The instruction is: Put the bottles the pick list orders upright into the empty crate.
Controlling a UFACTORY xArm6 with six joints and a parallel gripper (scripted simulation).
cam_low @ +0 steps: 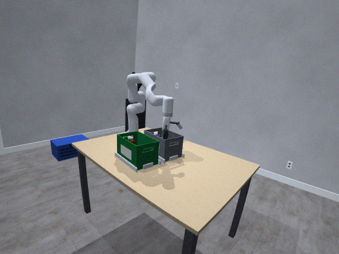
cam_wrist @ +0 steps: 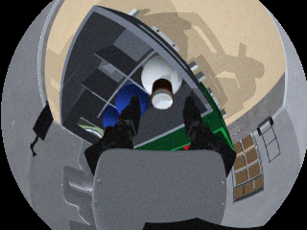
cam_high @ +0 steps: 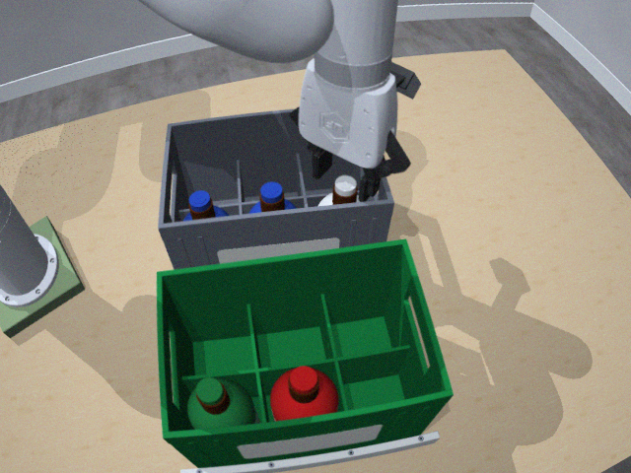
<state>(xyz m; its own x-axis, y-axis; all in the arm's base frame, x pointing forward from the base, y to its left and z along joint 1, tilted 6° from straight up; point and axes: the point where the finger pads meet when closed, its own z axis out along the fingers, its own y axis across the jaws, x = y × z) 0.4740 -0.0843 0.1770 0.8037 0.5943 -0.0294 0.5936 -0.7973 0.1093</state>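
Right now my hand is 90 mm above the white-label bottle. Also, from my hand: red-label bottle (220 mm to the right, 120 mm behind, 90 mm below); green crate (180 mm to the right, 120 mm behind, 100 mm below); grey crate (100 mm below, 80 mm behind, 60 mm to the left).
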